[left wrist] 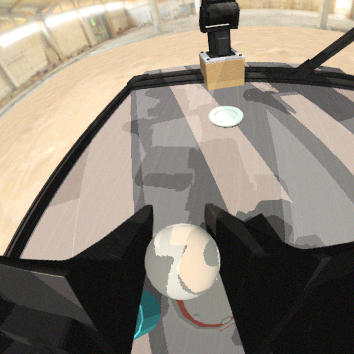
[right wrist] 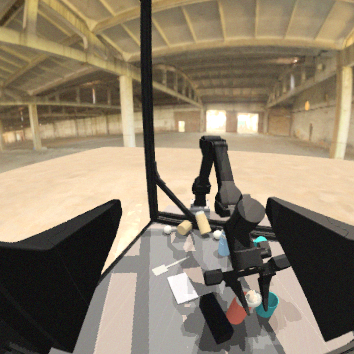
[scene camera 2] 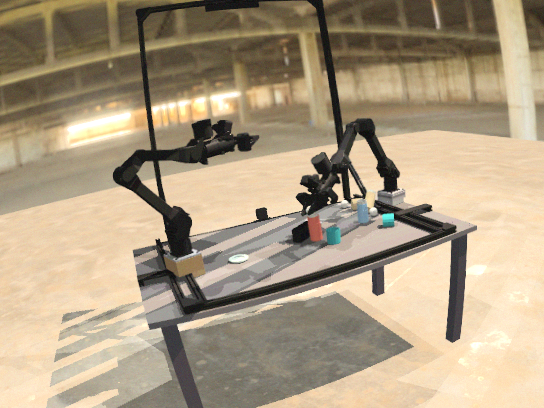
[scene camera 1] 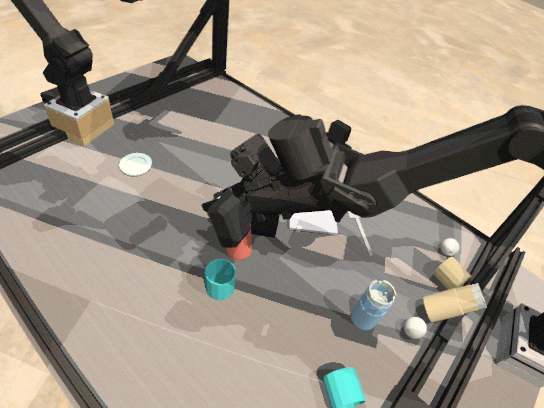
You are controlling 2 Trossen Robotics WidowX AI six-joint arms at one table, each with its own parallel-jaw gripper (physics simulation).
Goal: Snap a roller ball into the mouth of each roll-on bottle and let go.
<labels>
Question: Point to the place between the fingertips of my left gripper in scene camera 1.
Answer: At 208,202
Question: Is my right gripper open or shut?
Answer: Open.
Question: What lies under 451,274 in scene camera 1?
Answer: A tan block.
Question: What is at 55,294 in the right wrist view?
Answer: My right gripper.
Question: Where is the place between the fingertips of my left gripper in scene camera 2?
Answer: At 305,215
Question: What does my right gripper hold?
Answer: Nothing.
</labels>
